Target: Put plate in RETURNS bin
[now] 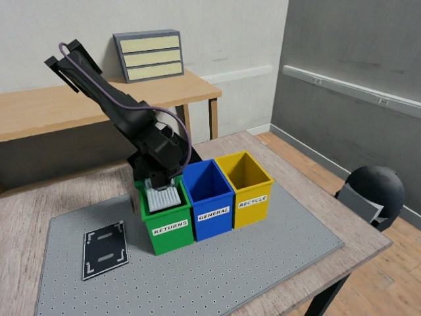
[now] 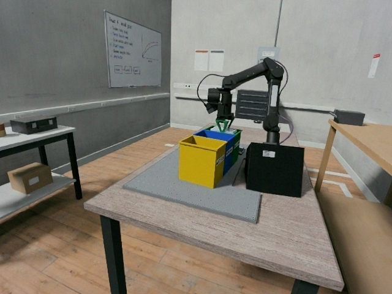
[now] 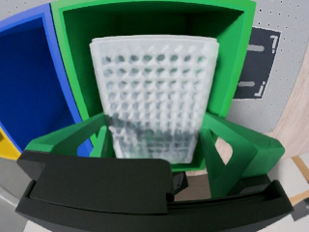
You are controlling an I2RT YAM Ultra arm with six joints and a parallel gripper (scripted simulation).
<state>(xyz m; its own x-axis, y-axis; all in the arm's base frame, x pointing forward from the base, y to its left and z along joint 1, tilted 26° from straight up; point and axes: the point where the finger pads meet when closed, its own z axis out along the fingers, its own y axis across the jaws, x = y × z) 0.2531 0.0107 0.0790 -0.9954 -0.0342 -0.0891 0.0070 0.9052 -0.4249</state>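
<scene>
The green returns bin lies 10 mm ahead of my hand and 90 mm below it. Round my hand: blue general bin: 10 mm ahead, 130 mm to the left, 90 mm below; 96-well plate: 10 mm ahead; black plate nest N1: 10 mm ahead, 200 mm to the right, 170 mm below.
</scene>
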